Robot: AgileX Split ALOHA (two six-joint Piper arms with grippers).
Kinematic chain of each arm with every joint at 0, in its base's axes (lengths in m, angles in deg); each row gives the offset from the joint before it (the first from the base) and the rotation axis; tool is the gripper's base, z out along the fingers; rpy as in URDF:
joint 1: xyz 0 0 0.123 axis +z
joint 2: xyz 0 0 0 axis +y
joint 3: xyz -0.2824 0 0.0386 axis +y
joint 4: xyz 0.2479 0 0.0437 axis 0.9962 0 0.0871
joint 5: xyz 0 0 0 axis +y
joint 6: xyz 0.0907 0 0.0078 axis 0.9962 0 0.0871
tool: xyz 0 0 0 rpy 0 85 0
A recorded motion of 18 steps. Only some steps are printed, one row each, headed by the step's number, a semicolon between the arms.
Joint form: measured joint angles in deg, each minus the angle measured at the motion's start. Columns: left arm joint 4, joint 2, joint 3, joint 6, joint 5, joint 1; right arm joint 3, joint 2, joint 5, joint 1, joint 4, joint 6.
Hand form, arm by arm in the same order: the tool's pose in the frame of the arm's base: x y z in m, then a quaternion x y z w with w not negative. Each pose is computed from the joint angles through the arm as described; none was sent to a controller.
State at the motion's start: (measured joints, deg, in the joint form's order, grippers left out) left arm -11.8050 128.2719 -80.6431 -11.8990 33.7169 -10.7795; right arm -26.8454 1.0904 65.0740 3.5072 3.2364 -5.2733
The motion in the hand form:
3: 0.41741 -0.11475 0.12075 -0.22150 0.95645 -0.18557 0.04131; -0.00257 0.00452 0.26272 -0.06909 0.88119 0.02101 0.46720
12: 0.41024 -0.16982 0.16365 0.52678 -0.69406 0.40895 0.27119; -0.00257 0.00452 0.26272 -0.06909 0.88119 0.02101 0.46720
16: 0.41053 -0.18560 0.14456 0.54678 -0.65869 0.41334 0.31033; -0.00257 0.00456 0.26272 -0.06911 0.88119 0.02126 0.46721
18: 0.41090 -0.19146 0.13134 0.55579 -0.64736 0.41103 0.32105; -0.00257 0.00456 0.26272 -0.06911 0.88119 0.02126 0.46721
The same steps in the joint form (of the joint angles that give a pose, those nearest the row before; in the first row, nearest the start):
3: -13.50 -3.17 -4.27 -9.26 10.24 -1.01; 0.00 0.00 0.00 0.00 0.00 0.00
12: -58.23 -2.98 -6.08 -35.16 27.05 -2.02; 0.00 0.00 0.00 0.00 0.00 0.00
16: -63.93 0.30 -6.08 -35.90 26.96 -3.71; 0.00 0.00 0.00 0.00 0.03 0.00
18: -65.89 2.22 -6.08 -35.60 26.42 -4.40; 0.00 0.00 0.00 0.00 0.03 0.00

